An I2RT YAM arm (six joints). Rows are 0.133 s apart.
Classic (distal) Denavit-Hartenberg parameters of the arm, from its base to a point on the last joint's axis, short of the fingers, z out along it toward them. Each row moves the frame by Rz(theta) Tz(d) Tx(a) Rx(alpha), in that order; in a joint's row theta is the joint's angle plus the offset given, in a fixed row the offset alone. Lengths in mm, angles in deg.
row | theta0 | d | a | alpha
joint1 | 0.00 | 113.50 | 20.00 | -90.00
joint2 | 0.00 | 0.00 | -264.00 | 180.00
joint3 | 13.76 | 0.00 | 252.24 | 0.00
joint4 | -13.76 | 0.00 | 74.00 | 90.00
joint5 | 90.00 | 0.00 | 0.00 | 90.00
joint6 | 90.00 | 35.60 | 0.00 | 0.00
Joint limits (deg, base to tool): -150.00..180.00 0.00..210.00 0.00..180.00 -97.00..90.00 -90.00..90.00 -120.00..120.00
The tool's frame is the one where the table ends.
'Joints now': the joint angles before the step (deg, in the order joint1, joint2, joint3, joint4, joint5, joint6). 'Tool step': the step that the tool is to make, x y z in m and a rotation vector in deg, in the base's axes. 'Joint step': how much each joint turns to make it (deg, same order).
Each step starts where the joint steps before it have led.
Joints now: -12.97 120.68 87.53 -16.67 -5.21 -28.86
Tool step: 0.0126 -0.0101 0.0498 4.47 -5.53 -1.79
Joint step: -1.11 -0.72 9.05 -4.91 -3.69 4.35
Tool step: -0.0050 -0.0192 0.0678 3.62 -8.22 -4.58
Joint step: -2.54 -3.26 7.94 -3.23 -2.17 5.70
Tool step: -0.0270 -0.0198 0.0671 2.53 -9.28 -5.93
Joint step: -3.39 -5.82 3.68 -0.29 -0.70 5.97
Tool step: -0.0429 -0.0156 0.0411 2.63 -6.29 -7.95
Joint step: -3.83 -7.85 -3.12 1.30 1.75 6.18
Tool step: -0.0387 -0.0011 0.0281 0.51 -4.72 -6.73
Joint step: -2.14 -7.38 -3.95 1.20 3.52 3.88
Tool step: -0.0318 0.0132 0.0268 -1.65 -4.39 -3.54
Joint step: 0.00 -6.59 -2.50 0.70 3.31 1.33
